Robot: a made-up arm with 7 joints.
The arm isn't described. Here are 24 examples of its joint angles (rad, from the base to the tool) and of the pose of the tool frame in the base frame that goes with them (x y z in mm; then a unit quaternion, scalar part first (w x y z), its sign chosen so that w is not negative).
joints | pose
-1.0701 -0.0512 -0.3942 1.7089 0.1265 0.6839 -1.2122 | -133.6 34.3 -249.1 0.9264 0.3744 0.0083 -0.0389
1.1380 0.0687 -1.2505 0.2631 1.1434 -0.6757 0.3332 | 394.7 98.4 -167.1 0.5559 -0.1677 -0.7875 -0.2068
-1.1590 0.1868 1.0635 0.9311 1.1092 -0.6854 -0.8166 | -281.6 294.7 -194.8 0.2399 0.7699 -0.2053 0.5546
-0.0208 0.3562 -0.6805 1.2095 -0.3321 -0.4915 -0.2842 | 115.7 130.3 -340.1 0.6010 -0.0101 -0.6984 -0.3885
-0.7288 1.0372 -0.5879 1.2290 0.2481 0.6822 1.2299 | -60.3 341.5 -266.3 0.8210 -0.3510 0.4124 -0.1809
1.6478 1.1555 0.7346 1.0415 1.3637 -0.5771 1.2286 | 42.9 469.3 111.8 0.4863 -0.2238 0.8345 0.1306
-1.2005 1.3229 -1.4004 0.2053 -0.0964 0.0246 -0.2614 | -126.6 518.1 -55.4 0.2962 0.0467 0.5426 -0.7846
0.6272 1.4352 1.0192 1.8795 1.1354 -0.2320 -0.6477 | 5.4 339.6 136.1 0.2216 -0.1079 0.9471 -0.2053
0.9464 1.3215 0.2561 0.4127 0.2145 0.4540 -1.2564 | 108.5 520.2 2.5 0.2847 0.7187 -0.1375 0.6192
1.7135 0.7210 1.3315 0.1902 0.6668 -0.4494 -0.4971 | 297.9 417.4 50.4 0.0341 0.2846 0.4136 -0.8642
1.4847 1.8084 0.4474 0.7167 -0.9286 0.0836 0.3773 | -129.5 479.3 111.5 0.4555 0.7798 -0.3057 0.3016
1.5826 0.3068 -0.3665 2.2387 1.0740 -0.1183 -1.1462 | 164.5 113.5 125.7 0.0658 -0.4580 -0.8673 0.1836
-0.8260 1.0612 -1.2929 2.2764 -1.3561 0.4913 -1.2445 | -110.7 185.0 -150.0 0.3689 0.1914 -0.8070 -0.4196
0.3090 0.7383 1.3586 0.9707 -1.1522 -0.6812 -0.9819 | 80.8 453.0 -156.7 0.1006 0.8754 -0.4556 0.1267
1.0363 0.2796 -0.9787 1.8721 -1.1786 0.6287 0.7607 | 254.2 41.1 -45.9 0.3091 0.4635 -0.5806 -0.5937
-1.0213 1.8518 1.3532 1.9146 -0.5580 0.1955 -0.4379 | 193.9 266.3 78.5 0.0573 -0.6620 0.6099 0.4318
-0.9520 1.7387 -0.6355 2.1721 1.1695 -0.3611 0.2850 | 21.5 290.3 -122.2 0.8649 -0.4173 -0.1584 -0.2298
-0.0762 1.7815 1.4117 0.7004 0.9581 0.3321 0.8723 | 31.4 472.2 185.3 0.4271 0.1144 -0.8951 -0.0573
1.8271 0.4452 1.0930 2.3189 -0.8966 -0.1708 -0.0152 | 69.7 273.9 77.1 0.3032 -0.6171 0.4475 -0.5718
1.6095 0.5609 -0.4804 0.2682 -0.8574 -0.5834 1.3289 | 370.2 320.0 54.0 0.6152 0.1738 -0.2382 -0.7312
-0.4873 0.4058 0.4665 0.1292 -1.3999 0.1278 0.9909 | -166.4 289.8 -355.6 0.7788 -0.2542 0.5029 -0.2755
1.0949 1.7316 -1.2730 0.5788 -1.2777 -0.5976 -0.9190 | 32.2 524.5 13.9 0.2716 0.5875 -0.1416 -0.7490
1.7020 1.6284 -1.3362 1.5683 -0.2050 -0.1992 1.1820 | 142.3 383.7 58.4 0.6052 0.3251 -0.1734 -0.7057
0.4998 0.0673 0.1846 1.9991 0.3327 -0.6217 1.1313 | 224.1 151.8 -95.4 0.0238 0.0297 0.8986 0.4372
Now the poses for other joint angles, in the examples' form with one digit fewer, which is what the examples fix.
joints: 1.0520 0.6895 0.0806 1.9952 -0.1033 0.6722 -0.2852
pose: 199 244 63 0.269 0.428 -0.853 0.129
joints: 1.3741 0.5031 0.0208 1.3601 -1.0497 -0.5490 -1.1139
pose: 287 258 111 0.358 -0.533 0.752 -0.149
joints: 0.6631 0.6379 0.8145 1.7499 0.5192 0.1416 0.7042
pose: 161 347 -21 0.263 0.106 -0.953 -0.104
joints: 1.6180 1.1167 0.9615 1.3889 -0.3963 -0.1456 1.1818
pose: 2 435 95 0.207 0.580 -0.788 -0.010
